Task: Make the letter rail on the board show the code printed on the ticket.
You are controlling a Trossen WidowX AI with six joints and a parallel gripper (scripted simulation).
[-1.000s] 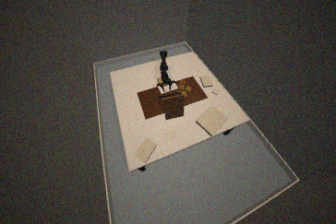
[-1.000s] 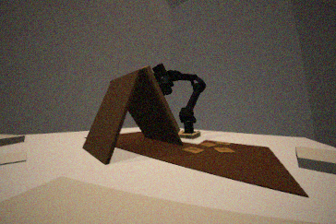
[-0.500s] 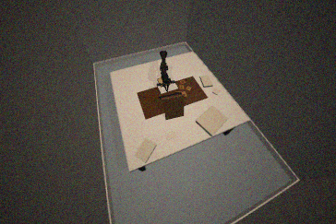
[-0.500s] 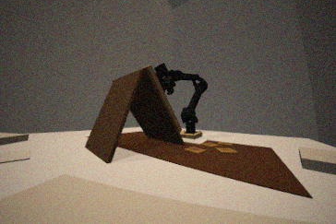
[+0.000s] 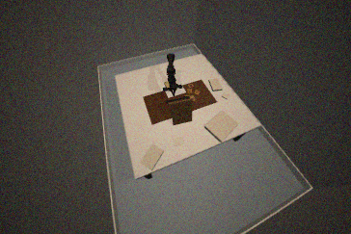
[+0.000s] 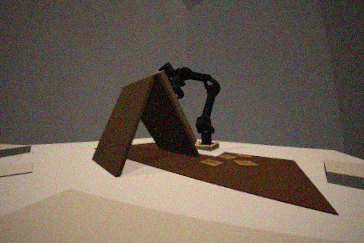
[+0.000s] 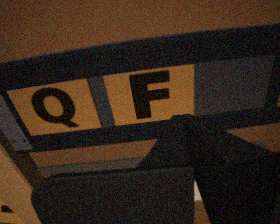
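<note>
My gripper tip is 4 cm past the white ticket and 11 cm above it. The rest, counted from my gripper tip: pale slip 37 cm ahead, 8 cm to the right, 20 cm below; brown mat 12 cm behind, 9 cm to the left, 20 cm below.
</note>
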